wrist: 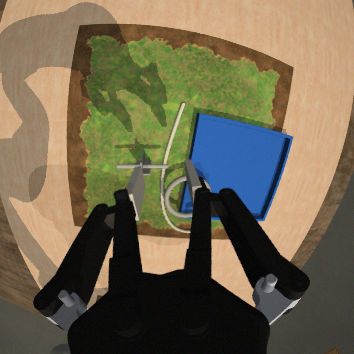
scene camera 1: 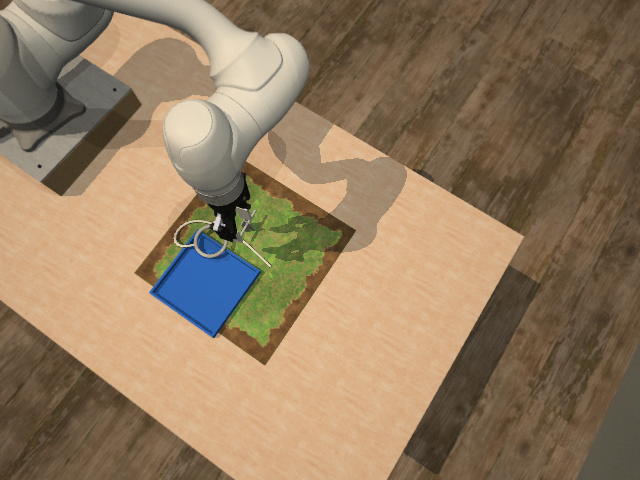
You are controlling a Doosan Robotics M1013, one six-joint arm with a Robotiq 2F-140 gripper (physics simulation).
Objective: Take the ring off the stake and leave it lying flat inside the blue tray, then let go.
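Places are measured from the arm's base along level axes (x ahead, y left, z up), in centimetres.
Pixels of known places: gripper, fingertip midpoint: (wrist: pixel 164 173) (scene camera 1: pixel 241 229); arm's base at its link origin: (scene camera 1: pixel 37 109).
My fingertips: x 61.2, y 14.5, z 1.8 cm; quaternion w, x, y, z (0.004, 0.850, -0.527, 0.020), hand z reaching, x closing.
Note:
Ahead of a thing's pixels: the offset from my fingertips to its top centre. "*": to the spot under its first point. Level surfaces: height alone.
The light grey ring @(dx -6.0, dy -6.6, dz -7.4 cm) (scene camera 1: pixel 209 256) (wrist: pixel 168 200) overlaps the near corner of the blue tray @(dx +0.4, dy -14.5, dz -8.6 cm) (scene camera 1: pixel 206 289) (wrist: pixel 240 165); part of it lies over the tray's rim and part outside it, over the mat. I cannot tell whether it lies flat. My gripper (scene camera 1: pixel 231 219) (wrist: pixel 164 173) is partly open, with no thing seen between its pads. In the wrist view its right pad hides the ring's right part. The grey stake @(dx -2.0, dy +2.7, dz -5.2 cm) (wrist: pixel 145 164) with a crossbar stands beside the left pad's tip, apart from the ring.
A cream curved cord or rod @(* dx +3.6, dy -0.9, dz -10.1 cm) (scene camera 1: pixel 255 253) (wrist: pixel 172 137) runs between the stake and the tray and bends round past the ring. The tray, stake and cord are on a green and brown mat @(dz -10.7 cm) (scene camera 1: pixel 279 310) (wrist: pixel 225 85) on the wooden table @(dz -10.7 cm) (scene camera 1: pixel 361 330).

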